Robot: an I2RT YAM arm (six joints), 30 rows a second.
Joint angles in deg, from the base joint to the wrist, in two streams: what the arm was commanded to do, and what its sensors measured. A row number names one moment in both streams.
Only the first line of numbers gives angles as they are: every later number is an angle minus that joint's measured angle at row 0.
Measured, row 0:
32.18 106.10 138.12 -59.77 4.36 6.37
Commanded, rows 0 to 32:
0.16 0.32 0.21 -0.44 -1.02 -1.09
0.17 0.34 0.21 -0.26 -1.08 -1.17
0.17 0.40 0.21 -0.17 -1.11 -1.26
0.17 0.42 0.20 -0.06 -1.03 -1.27
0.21 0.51 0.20 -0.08 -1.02 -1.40
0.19 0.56 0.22 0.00 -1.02 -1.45
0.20 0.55 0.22 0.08 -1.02 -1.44
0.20 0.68 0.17 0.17 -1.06 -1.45
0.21 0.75 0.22 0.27 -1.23 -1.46
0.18 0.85 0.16 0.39 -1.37 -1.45
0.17 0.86 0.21 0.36 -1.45 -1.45
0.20 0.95 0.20 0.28 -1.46 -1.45
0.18 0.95 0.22 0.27 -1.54 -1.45
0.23 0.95 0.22 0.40 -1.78 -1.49
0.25 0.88 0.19 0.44 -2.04 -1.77
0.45 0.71 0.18 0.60 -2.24 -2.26
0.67 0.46 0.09 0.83 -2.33 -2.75
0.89 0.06 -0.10 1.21 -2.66 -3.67
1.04 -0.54 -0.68 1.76 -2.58 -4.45
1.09 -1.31 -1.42 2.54 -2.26 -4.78
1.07 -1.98 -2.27 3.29 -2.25 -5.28
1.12 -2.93 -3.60 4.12 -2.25 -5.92
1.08 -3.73 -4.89 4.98 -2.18 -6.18
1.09 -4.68 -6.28 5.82 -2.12 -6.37
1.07 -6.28 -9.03 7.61 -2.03 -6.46
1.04 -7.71 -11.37 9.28 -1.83 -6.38
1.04 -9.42 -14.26 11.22 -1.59 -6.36
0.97 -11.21 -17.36 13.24 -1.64 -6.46
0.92 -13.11 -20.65 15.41 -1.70 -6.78
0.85 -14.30 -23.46 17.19 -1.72 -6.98
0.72 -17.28 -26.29 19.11 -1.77 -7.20
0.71 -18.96 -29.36 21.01 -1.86 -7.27
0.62 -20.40 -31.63 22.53 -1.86 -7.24
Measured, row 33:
0.79 -16.96 -27.27 13.51 -2.03 -6.01
